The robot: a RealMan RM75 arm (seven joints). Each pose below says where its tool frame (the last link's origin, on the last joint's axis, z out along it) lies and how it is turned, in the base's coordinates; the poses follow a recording.
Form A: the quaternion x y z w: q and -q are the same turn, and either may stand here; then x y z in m.
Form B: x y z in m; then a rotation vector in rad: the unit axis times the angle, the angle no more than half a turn. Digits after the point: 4 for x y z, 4 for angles.
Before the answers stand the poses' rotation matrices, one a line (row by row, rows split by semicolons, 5 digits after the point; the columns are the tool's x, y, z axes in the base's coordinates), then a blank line. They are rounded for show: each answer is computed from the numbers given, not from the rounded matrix.
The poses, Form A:
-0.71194 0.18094 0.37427 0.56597 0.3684 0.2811 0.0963
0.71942 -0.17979 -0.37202 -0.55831 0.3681 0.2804 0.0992
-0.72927 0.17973 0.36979 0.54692 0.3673 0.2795 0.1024
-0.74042 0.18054 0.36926 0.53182 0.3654 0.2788 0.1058
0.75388 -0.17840 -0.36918 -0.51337 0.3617 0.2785 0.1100
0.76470 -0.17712 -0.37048 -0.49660 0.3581 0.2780 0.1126
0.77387 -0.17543 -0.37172 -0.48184 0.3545 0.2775 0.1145
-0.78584 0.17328 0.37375 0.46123 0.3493 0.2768 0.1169
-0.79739 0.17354 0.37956 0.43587 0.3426 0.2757 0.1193
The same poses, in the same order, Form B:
0.65436 -0.68129 -0.32810; 0.16601 -0.29388 0.94132; -0.73773 -0.67043 -0.07920
0.65855 -0.67410 -0.33452; 0.15672 -0.31193 0.93709; -0.73604 -0.66955 -0.09978
0.66191 -0.66663 -0.34276; 0.14235 -0.33715 0.93063; -0.73595 -0.66478 -0.12827
0.66211 -0.66011 -0.35478; 0.12541 -0.36915 0.92087; -0.73884 -0.65421 -0.16163
0.66376 -0.64803 -0.37346; 0.11007 -0.40925 0.90576; -0.73980 -0.64231 -0.20032
0.66275 -0.63885 -0.39069; 0.09707 -0.44404 0.89073; -0.74252 -0.62826 -0.23227
0.66210 -0.62974 -0.40627; 0.08670 -0.47411 0.87619; -0.74439 -0.61534 -0.25931
0.66057 -0.61711 -0.42757; 0.07243 -0.51448 0.85444; -0.74726 -0.59538 -0.29515
0.65163 -0.60764 -0.45404; 0.05412 -0.55980 0.82686; -0.75660 -0.56338 -0.33190

0.3684 0.2811 0.0963 -1.6739 0.4254 0.8800
0.3681 0.2804 0.0992 -1.6969 0.4241 0.8775
0.3673 0.2795 0.1024 -1.7285 0.4260 0.8764
0.3654 0.2788 0.1058 -1.7662 0.4307 0.8808
0.3617 0.2785 0.1100 -1.8126 0.4289 0.8877
0.3581 0.2780 0.1126 -1.8521 0.4290 0.8973
0.3545 0.2775 0.1145 -1.8865 0.4277 0.9062
0.3493 0.2768 0.1169 -1.9333 0.4263 0.9195
0.3426 0.2757 0.1193 -1.9842 0.4318 0.9445

